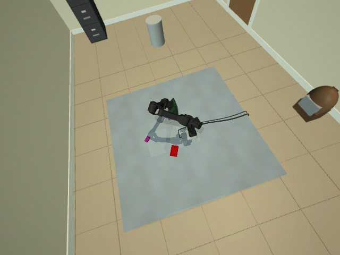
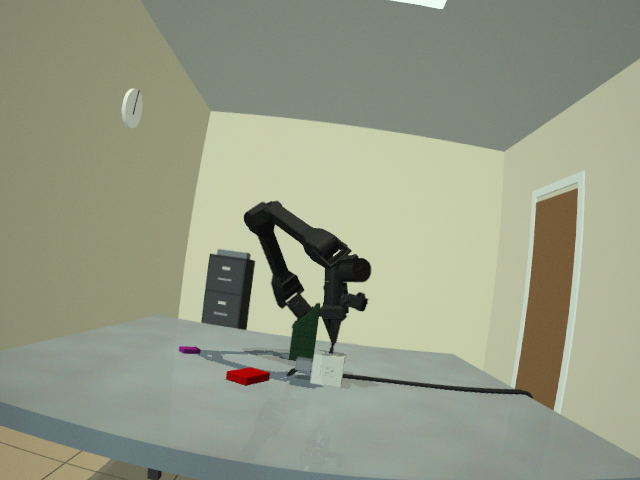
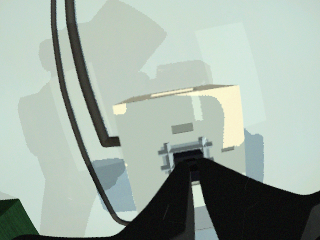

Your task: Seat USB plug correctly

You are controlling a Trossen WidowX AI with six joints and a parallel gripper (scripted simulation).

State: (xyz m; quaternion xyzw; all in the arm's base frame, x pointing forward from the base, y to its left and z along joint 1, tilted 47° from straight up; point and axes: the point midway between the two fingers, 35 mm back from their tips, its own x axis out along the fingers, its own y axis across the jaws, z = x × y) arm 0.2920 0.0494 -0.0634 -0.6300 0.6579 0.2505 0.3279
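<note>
The dark USB plug lies 2 cm below my gripper tip. From my gripper tip the other things lie so: red block 19 cm to the right, 9 cm below, 9 cm ahead; small magenta block 40 cm to the right, 11 cm behind, 10 cm below.
</note>
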